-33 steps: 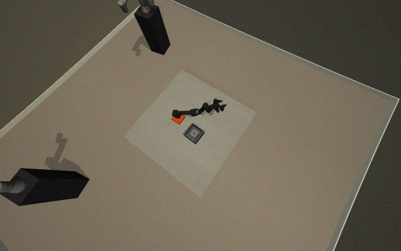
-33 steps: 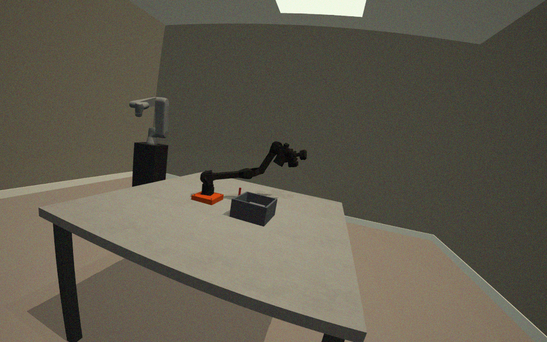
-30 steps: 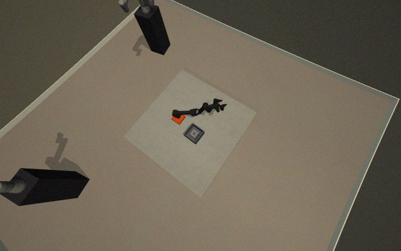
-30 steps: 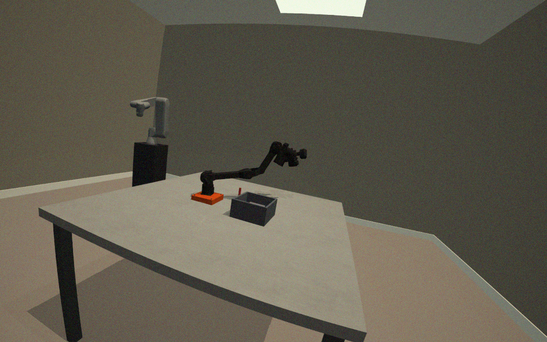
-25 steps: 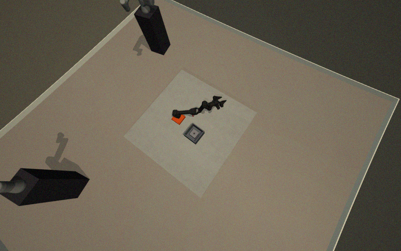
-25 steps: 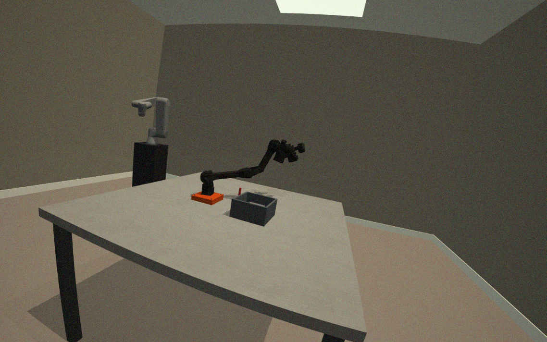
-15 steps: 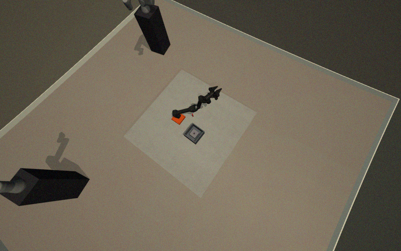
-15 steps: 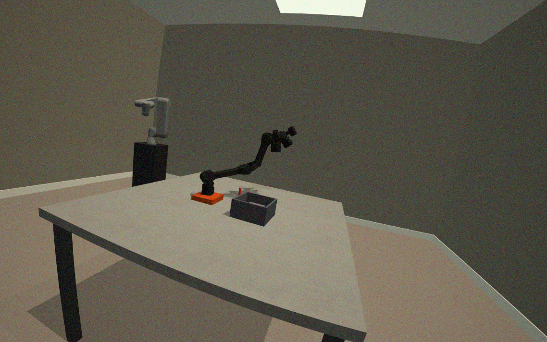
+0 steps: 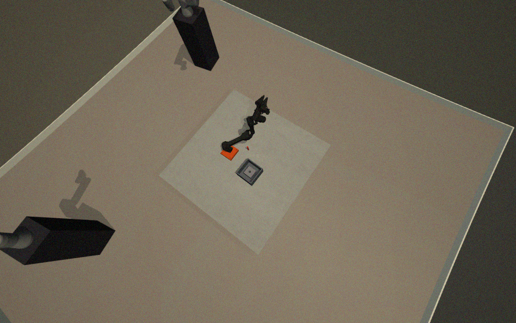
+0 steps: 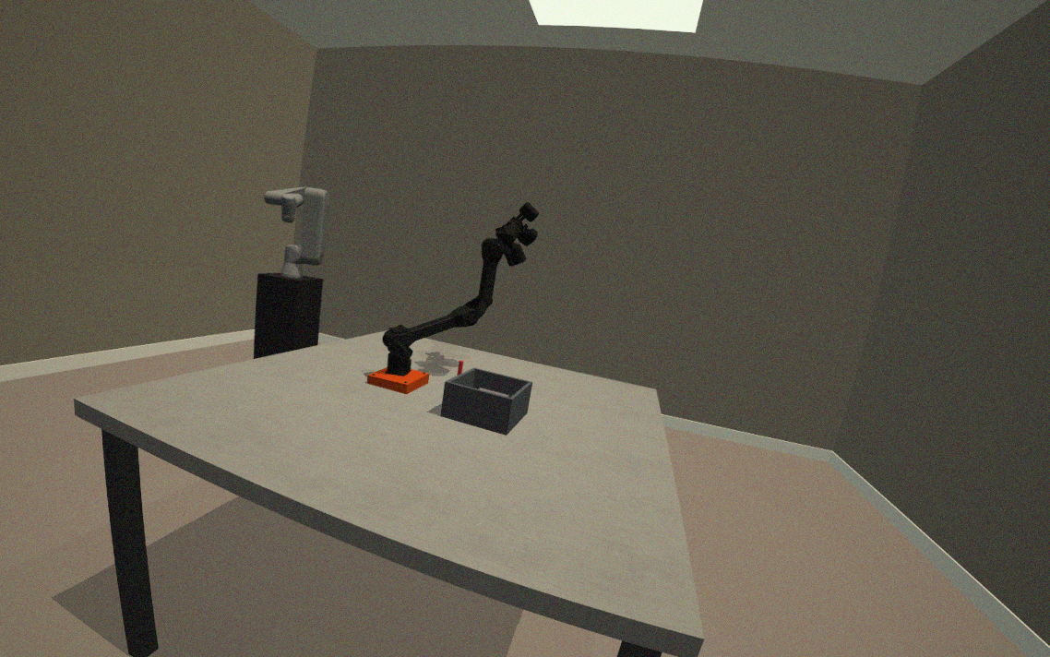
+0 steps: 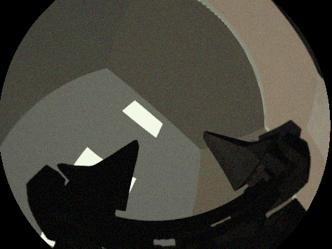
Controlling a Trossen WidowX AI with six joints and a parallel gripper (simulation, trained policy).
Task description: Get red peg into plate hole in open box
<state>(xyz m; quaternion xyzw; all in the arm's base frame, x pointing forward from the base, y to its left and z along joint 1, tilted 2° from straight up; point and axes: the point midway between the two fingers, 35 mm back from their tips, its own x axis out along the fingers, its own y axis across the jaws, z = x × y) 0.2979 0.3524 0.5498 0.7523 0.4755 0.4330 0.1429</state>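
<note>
The red peg is 10 cm behind my gripper tip, 28 cm to the right of it and 57 cm below it. The rest, counted from my gripper tip: grey plate (3 cm ahead, 51 cm to the right, 57 cm below); dark grey box (3 cm ahead, 51 cm to the right, 59 cm below).
</note>
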